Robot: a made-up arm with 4 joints. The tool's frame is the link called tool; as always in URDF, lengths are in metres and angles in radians. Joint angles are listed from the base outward. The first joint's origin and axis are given. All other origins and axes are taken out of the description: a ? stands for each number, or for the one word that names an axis. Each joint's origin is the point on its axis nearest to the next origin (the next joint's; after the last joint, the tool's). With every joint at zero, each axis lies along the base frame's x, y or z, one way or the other. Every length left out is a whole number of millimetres.
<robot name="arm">
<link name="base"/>
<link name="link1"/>
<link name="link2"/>
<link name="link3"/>
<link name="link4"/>
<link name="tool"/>
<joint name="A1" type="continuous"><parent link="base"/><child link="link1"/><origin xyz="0 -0.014 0.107"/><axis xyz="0 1 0"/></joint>
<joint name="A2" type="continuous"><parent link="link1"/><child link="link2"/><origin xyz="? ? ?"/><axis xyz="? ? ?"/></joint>
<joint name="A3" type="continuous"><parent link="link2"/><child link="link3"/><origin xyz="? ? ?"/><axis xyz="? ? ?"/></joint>
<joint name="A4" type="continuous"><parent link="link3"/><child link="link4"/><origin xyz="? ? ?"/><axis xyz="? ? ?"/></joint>
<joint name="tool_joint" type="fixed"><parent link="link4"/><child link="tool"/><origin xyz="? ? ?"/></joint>
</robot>
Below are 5 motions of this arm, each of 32 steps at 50 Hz.
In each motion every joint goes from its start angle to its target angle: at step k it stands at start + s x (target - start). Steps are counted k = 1, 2, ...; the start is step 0. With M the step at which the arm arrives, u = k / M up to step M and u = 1 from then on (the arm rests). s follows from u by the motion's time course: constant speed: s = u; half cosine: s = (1 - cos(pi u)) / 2; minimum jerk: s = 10 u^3 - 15 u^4 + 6 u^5.
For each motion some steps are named. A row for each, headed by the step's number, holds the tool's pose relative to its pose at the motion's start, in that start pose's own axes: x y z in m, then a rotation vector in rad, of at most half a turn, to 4 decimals.
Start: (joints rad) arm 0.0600 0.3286 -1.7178 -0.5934
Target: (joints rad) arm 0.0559 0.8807 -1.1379 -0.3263
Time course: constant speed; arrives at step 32
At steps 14, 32:
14: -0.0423 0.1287 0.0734 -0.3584 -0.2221 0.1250
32: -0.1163 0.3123 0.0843 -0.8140 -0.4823 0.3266

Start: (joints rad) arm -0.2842 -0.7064 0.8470 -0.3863
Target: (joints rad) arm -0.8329 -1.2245 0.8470 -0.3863
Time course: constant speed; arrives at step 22
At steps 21, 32:
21: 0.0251 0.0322 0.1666 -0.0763 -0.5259 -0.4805
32: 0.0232 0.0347 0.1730 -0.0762 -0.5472 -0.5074

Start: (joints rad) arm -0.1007 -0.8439 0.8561 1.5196
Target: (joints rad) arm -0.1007 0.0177 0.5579 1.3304
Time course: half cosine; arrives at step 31
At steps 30, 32:
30: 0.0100 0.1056 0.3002 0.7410 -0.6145 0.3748
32: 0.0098 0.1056 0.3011 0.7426 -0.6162 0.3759

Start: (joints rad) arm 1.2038 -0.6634 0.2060 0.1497
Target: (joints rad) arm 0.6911 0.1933 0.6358 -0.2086
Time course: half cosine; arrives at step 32
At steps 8, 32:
8: 0.0431 0.0452 0.0602 0.1232 -0.1377 0.0958
32: 0.1116 0.1995 0.4888 0.7816 -0.9122 0.7744

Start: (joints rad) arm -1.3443 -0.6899 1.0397 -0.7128
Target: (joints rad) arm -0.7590 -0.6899 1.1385 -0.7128
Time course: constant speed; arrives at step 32
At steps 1, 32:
1: -0.0065 -0.0015 0.0011 -0.0059 0.0149 0.0004
32: -0.1854 -0.0350 0.0893 -0.1720 0.4828 0.0176

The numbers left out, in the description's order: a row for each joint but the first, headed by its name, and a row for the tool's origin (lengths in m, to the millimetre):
A2: xyz 0.382 0 -0.451, axis 0 0 1
A3: xyz 0.089 -0.248 0, axis 0 -1 0
A4: xyz 0.293 0 0.023, axis -1 0 0
tool: xyz 0 0.011 0.071

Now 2 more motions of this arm.
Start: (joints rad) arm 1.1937 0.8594 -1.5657 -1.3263
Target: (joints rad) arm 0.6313 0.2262 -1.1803 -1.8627
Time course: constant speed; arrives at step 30
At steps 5, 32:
5: -0.0732 0.0052 0.0701 0.1922 -0.0959 0.1124
32: -0.4894 -0.0421 0.2795 1.0512 -0.4144 0.9019

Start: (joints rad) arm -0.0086 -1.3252 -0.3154 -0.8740
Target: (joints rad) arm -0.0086 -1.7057 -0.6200 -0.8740
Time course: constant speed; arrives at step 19
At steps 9, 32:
9: -0.0483 -0.0883 0.0100 0.0682 -0.0357 -0.2175
32: -0.1200 -0.1777 0.0040 0.1722 -0.0684 -0.4496

